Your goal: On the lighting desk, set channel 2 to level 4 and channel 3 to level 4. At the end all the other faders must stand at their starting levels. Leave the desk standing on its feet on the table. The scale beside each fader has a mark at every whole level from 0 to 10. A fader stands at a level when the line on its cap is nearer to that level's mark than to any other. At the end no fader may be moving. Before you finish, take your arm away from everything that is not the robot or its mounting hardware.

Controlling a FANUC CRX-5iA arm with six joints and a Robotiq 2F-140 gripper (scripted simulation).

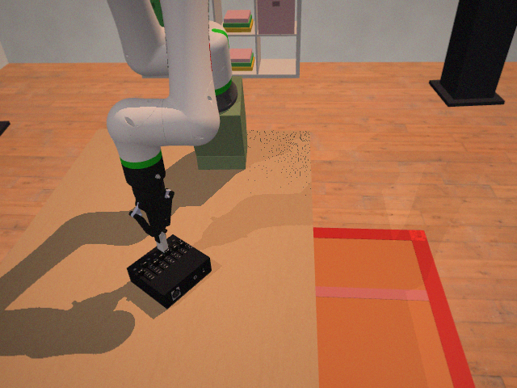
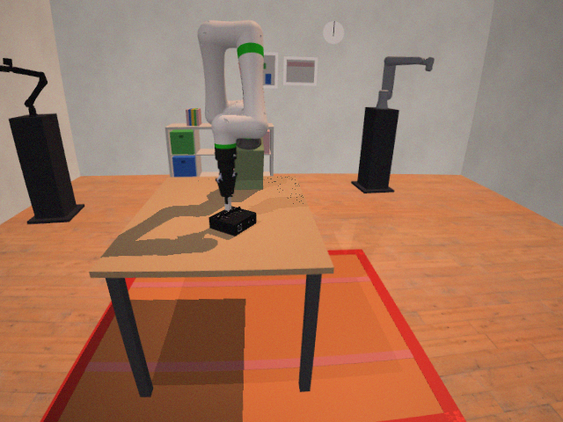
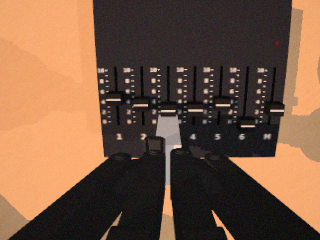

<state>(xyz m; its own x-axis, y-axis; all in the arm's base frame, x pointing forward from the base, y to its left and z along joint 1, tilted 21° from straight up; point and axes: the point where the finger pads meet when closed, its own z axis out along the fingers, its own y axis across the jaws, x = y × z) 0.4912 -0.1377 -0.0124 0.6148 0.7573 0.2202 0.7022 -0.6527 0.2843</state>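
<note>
Now: hand 10 mm short of the channel 3 fader cap, 10 mm to the right of it and 30 mm above it. Also, from my hand: channel 1 fader cap: 10 mm behind, 50 mm to the left, 30 mm below; channel 2 fader cap: 30 mm to the left, 30 mm below; channel 6 fader cap: 50 mm ahead, 40 mm to the right, 30 mm below.
</note>
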